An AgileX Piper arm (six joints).
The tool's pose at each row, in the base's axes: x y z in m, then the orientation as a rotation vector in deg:
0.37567 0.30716 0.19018 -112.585 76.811 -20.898
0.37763 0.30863 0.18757 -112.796 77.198 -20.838
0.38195 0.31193 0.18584 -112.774 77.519 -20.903
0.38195 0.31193 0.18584 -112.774 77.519 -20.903
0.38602 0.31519 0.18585 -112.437 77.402 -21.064
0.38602 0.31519 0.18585 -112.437 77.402 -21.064
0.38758 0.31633 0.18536 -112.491 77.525 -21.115
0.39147 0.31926 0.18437 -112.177 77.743 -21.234
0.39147 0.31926 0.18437 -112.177 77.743 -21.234
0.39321 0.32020 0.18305 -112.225 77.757 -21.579
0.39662 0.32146 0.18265 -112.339 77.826 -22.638
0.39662 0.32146 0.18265 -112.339 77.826 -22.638
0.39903 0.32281 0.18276 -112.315 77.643 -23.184
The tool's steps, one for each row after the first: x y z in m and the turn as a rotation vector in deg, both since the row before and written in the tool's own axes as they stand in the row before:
-0.00008 0.00016 0.00358 -0.349 0.202 0.119
-0.00089 -0.00247 0.00506 -0.104 0.199 0.162
0.00000 0.00000 0.00000 0.000 0.000 0.000
-0.00125 -0.00350 0.00366 0.357 -0.028 0.058
0.00000 0.00000 0.00000 0.000 0.000 0.000
-0.00030 -0.00097 0.00172 -0.079 0.107 0.023
-0.00088 -0.00260 0.00414 0.178 0.119 0.236
0.00000 0.00000 0.00000 0.000 0.000 0.000
0.00007 -0.00047 0.00233 0.067 0.242 -0.118
0.00031 -0.00233 0.00280 0.215 0.750 -0.332
0.00000 0.00000 0.00000 0.000 0.000 0.000
-0.00027 -0.00200 0.00189 0.269 0.260 -0.243

